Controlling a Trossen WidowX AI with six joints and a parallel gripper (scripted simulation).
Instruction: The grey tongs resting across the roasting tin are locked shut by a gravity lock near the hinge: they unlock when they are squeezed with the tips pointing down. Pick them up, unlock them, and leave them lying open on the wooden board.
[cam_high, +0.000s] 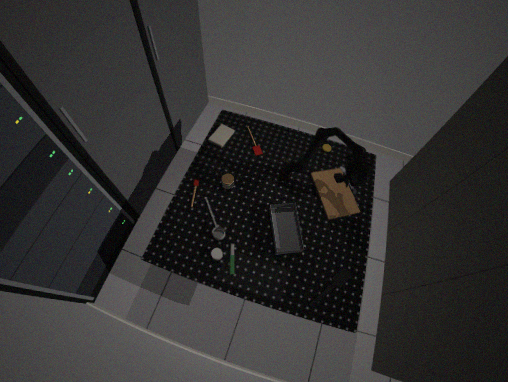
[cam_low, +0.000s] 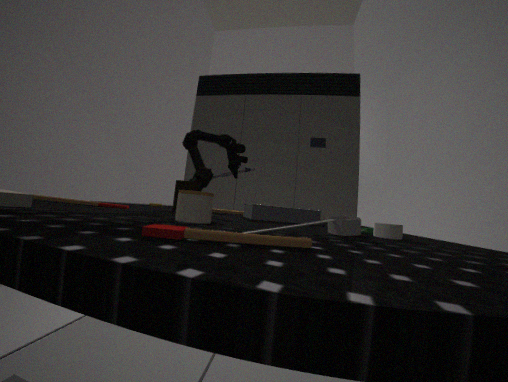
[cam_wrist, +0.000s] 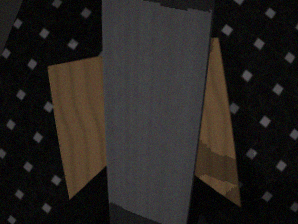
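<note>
Right now my gripper tip is 20 mm short of the yellow lock piece and 40 mm below it. Also, from my gripper tip: wooden board 70 mm behind, 20 mm to the right, 210 mm below; then yellow disc 440 mm behind, 140 mm to the right, 210 mm below; then grey roasting tin 300 mm ahead, 280 mm to the right, 190 mm below.
</note>
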